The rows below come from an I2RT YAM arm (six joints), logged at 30 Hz.
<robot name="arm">
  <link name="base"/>
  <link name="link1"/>
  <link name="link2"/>
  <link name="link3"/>
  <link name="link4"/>
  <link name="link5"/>
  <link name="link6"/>
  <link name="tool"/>
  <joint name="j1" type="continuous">
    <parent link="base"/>
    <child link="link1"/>
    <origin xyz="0 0 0.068" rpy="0 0 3.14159"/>
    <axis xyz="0 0 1"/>
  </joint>
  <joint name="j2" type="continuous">
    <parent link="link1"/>
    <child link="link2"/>
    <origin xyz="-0.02 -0.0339 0.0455" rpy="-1.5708 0 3.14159"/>
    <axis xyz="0 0 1"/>
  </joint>
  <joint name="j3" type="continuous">
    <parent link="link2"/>
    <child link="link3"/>
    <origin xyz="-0.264 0 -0.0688" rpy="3.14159 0 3.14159"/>
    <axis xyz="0 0 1"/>
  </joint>
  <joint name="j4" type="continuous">
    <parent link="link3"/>
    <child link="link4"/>
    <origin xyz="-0.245 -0.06 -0.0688" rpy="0 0 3.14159"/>
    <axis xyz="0 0 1"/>
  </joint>
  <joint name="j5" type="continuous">
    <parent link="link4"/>
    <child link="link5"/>
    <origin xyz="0.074 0.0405 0.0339" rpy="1.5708 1.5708 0"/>
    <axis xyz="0 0 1"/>
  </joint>
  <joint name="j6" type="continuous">
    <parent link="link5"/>
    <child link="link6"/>
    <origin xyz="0 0.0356 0.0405" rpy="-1.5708 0 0"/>
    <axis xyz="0 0 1"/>
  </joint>
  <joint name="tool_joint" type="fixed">
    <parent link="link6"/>
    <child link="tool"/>
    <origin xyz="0 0 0" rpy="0 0 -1.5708"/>
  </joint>
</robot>
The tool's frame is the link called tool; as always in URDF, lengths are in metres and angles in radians. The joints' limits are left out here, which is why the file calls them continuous.
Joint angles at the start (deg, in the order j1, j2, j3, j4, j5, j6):
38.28 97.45 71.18 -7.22 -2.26 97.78
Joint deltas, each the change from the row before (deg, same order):
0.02 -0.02 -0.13 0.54 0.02 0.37
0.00 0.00 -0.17 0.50 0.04 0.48
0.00 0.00 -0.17 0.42 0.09 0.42
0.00 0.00 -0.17 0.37 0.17 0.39
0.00 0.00 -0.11 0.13 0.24 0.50
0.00 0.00 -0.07 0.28 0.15 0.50
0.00 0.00 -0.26 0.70 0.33 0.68
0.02 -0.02 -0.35 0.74 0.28 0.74
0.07 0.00 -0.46 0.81 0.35 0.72
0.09 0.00 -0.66 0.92 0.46 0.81
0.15 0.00 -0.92 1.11 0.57 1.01
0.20 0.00 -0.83 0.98 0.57 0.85
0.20 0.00 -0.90 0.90 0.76 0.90
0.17 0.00 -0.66 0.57 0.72 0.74
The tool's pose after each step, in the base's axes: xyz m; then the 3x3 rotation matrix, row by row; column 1 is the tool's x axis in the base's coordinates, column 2 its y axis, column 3 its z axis. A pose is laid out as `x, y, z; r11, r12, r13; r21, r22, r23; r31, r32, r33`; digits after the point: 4 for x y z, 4 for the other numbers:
0.3069, 0.2441, 0.2604; -0.5778, 0.5152, 0.6330; 0.8041, 0.2264, 0.5497; 0.1399, 0.8266, -0.5451
0.3070, 0.2442, 0.2602; -0.5737, 0.5162, 0.6359; 0.8058, 0.2166, 0.5511; 0.1467, 0.8286, -0.5403
0.3071, 0.2442, 0.2599; -0.5694, 0.5174, 0.6388; 0.8078, 0.2084, 0.5514; 0.1522, 0.8300, -0.5366
0.3072, 0.2442, 0.2595; -0.5644, 0.5187, 0.6421; 0.8105, 0.2008, 0.5503; 0.1565, 0.8310, -0.5338
0.3072, 0.2440, 0.2590; -0.5573, 0.5229, 0.6450; 0.8144, 0.1931, 0.5472; 0.1616, 0.8302, -0.5335
0.3074, 0.2440, 0.2591; -0.5515, 0.5251, 0.6482; 0.8171, 0.1839, 0.5463; 0.1677, 0.8310, -0.5305
0.3077, 0.2440, 0.2587; -0.5426, 0.5259, 0.6550; 0.8215, 0.1696, 0.5444; 0.1752, 0.8335, -0.5240
0.3077, 0.2439, 0.2579; -0.5340, 0.5274, 0.6608; 0.8252, 0.1549, 0.5432; 0.1841, 0.8354, -0.5180
0.3074, 0.2440, 0.2565; -0.5253, 0.5290, 0.6665; 0.8289, 0.1413, 0.5412; 0.1921, 0.8368, -0.5128
0.3068, 0.2440, 0.2542; -0.5146, 0.5320, 0.6725; 0.8337, 0.1270, 0.5374; 0.2005, 0.8372, -0.5089
0.3057, 0.2440, 0.2506; -0.5013, 0.5369, 0.6786; 0.8392, 0.1107, 0.5324; 0.2107, 0.8364, -0.5060
0.3044, 0.2442, 0.2473; -0.4902, 0.5404, 0.6839; 0.8438, 0.0974, 0.5278; 0.2186, 0.8358, -0.5037
0.3029, 0.2441, 0.2435; -0.4758, 0.5452, 0.6902; 0.8502, 0.0841, 0.5197; 0.2253, 0.8341, -0.5035
0.3017, 0.2441, 0.2406; -0.4627, 0.5496, 0.6956; 0.8563, 0.0737, 0.5113; 0.2297, 0.8322, -0.5047

